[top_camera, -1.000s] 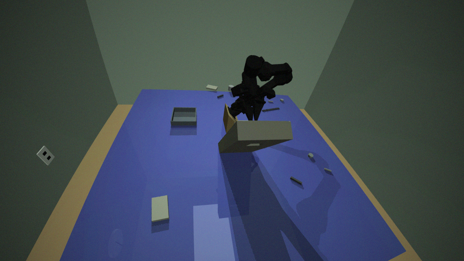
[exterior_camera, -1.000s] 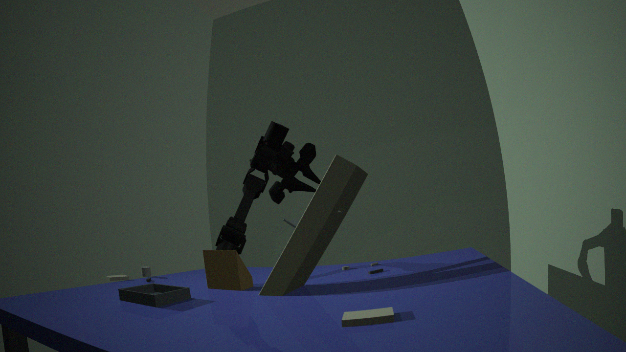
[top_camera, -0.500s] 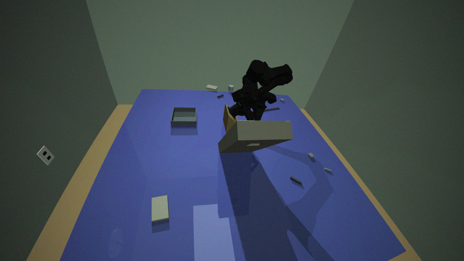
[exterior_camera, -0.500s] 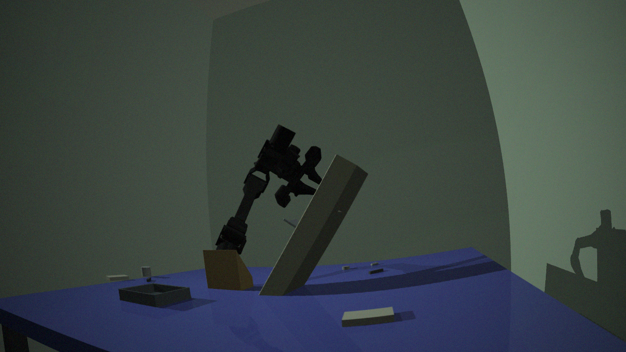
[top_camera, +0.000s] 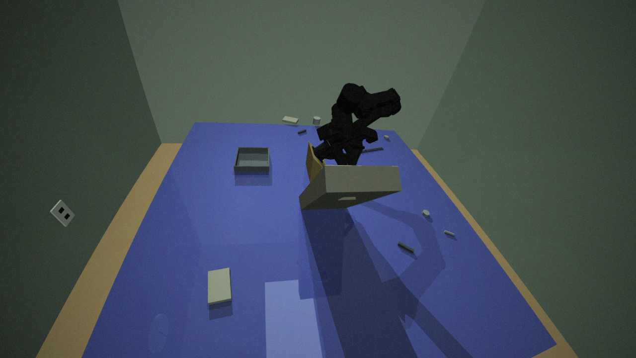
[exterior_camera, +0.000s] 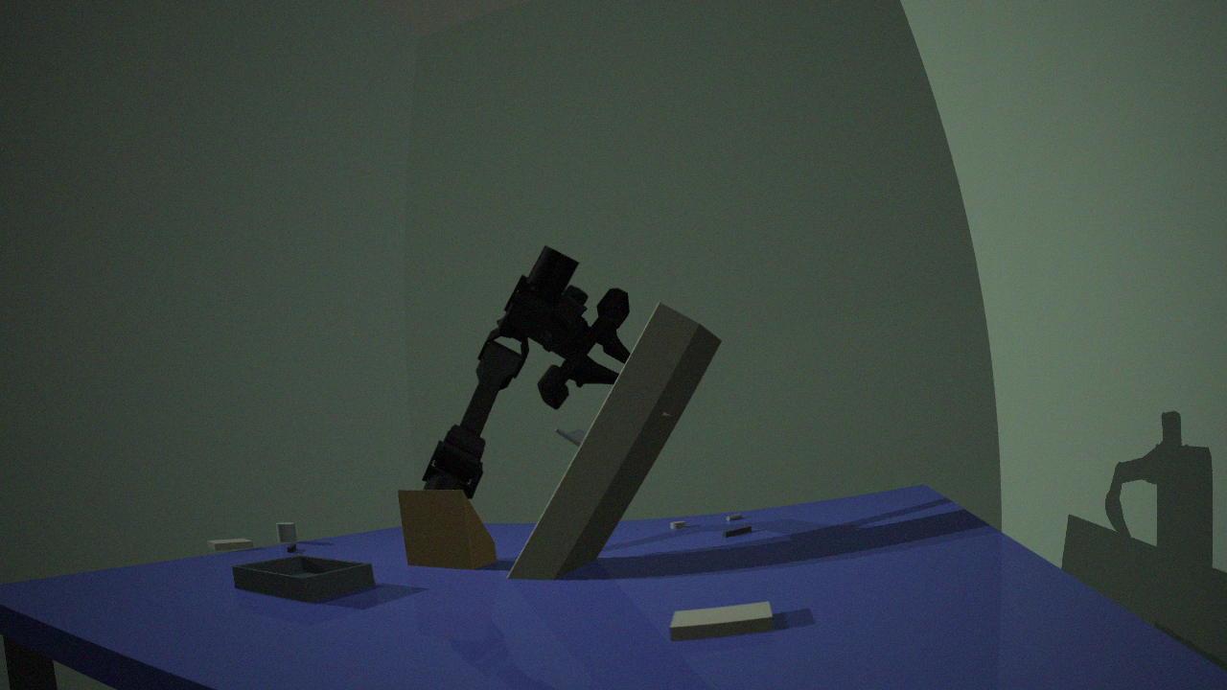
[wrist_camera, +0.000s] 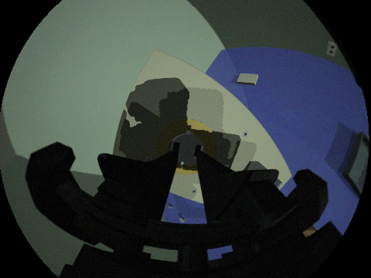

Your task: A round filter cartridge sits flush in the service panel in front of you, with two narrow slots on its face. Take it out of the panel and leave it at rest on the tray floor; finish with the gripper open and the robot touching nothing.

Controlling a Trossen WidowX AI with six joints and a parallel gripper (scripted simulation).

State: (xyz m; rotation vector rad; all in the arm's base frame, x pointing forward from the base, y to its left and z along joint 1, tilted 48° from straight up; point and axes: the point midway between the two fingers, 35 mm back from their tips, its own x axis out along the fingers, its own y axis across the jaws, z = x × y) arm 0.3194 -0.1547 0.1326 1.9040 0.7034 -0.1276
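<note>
The round filter cartridge is 20 mm ahead of my gripper tip and 10 mm below it. Also, from my gripper tip: dark tray 420 mm behind, 280 mm to the right, 270 mm below.
</note>
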